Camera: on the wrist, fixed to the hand. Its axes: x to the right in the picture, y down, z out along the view.
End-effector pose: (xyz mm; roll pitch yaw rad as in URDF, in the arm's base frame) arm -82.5 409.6 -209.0 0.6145 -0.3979 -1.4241
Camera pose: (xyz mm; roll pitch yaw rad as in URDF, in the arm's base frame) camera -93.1 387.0 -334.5 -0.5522 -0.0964 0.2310
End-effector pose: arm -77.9 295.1 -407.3 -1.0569 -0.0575 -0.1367
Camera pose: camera -125.1 178.7 -382.9 -0.8442 1.5435 0.7387
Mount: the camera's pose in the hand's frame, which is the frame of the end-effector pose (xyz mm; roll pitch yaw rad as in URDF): -29.4 -82.6 -93.2 -0.1263 0.4925 1.6162
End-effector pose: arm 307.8 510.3 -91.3 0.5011 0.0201 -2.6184
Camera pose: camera 321.5 550.2 -212.1 -0.1280 -0.0090 -1.0078
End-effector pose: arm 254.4 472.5 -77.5 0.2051 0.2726 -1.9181
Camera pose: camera 215.7 547.5 -173.7 0.1466 0.2655 -0.2280
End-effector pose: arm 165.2 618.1 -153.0 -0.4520 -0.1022 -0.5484
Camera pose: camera 84.4 532.7 -203.5 -0.2668 0.9436 0.9493
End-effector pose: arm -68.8 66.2 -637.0 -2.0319 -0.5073 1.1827
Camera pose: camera -56.5 -27.2 -550.4 -2.7113 0.5522 -0.0952
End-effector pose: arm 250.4 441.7 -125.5 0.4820 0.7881 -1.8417
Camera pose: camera 250.0 552.3 -189.9 0.6402 -0.0207 -0.2349
